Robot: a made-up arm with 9 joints.
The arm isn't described. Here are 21 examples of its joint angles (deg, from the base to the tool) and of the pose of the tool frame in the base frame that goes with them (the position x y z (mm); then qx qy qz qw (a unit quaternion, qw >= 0)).
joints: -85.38 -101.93 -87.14 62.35 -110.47 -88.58 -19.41 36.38 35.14
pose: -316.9 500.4 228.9 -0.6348 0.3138 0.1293 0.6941
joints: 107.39 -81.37 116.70 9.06 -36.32 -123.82 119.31 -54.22 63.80
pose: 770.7 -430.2 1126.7 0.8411 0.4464 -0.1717 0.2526
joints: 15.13 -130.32 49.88 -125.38 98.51 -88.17 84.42 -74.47 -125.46
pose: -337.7 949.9 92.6 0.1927 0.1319 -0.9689 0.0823
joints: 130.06 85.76 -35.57 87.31 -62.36 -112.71 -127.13 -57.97 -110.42
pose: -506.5 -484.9 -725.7 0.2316 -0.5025 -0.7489 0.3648
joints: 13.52 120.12 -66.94 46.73 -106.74 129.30 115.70 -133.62 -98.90
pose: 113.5 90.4 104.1 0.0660 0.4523 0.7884 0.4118
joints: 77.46 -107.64 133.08 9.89 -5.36 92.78 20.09 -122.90 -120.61
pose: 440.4 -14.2 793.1 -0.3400 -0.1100 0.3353 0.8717
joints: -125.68 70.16 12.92 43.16 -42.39 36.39 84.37 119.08 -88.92
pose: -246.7 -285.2 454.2 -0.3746 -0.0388 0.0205 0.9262
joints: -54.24 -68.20 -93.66 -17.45 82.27 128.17 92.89 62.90 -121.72
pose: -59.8 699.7 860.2 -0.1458 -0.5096 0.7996 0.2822
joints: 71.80 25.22 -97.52 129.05 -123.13 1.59 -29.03 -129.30 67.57
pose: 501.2 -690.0 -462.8 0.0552 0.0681 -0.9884 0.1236
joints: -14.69 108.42 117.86 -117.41 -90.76 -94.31 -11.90 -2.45 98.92
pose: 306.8 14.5 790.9 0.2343 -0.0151 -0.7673 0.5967
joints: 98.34 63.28 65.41 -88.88 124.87 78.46 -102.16 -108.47 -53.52
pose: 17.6 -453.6 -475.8 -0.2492 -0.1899 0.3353 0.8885
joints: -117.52 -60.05 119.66 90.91 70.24 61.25 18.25 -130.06 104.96
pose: 532.0 418.8 830.6 0.1538 -0.5082 -0.3685 0.7631
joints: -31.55 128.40 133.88 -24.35 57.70 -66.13 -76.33 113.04 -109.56
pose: -271.5 -79.0 166.9 0.8840 -0.2764 0.0111 0.3769
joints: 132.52 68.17 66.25 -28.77 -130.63 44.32 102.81 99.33 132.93
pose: -39.8 -172.6 261.1 0.3462 -0.2760 -0.8436 0.3038
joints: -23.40 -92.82 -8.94 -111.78 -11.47 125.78 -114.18 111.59 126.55
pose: 210.2 -528.4 -434.1 0.1362 0.0699 -0.9768 0.1501
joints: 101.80 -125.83 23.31 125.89 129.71 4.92 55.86 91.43 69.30
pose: -246.1 -808.9 812.0 0.3896 0.3070 0.5379 0.6816
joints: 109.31 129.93 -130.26 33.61 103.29 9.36 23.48 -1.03 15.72
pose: -890.2 226.6 -194.8 -0.2036 0.2170 -0.4007 0.8665
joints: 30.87 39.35 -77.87 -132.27 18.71 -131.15 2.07 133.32 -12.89
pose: 158.7 57.1 -28.1 -0.1999 0.8599 0.4050 0.2376
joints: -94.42 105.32 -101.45 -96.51 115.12 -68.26 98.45 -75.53 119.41
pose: -270.7 620.7 -764.3 0.0327 0.7779 -0.4303 0.4569
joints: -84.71 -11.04 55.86 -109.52 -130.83 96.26 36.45 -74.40 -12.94
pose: 223.2 -300.9 732.4 -0.5154 0.2026 0.4395 0.7072
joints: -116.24 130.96 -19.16 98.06 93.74 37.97 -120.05 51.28 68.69
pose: 76.2 -254.1 -126.0 -0.8067 -0.5508 -0.1881 0.1020
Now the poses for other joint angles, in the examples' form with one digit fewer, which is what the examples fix.
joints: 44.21 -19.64 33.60 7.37 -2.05 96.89 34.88 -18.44 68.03
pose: 575 5 -700 -0.241 -0.705 0.667 0.028
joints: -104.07 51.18 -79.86 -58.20 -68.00 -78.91 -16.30 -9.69 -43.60
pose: -184 -210 -222 0.069 -0.850 -0.447 0.270
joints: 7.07 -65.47 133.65 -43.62 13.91 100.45 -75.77 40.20 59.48
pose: 605 -10 -106 -0.409 -0.599 0.458 0.514
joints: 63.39 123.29 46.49 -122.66 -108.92 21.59 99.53 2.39 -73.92
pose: -250 228 57 -0.031 -0.312 0.931 0.189
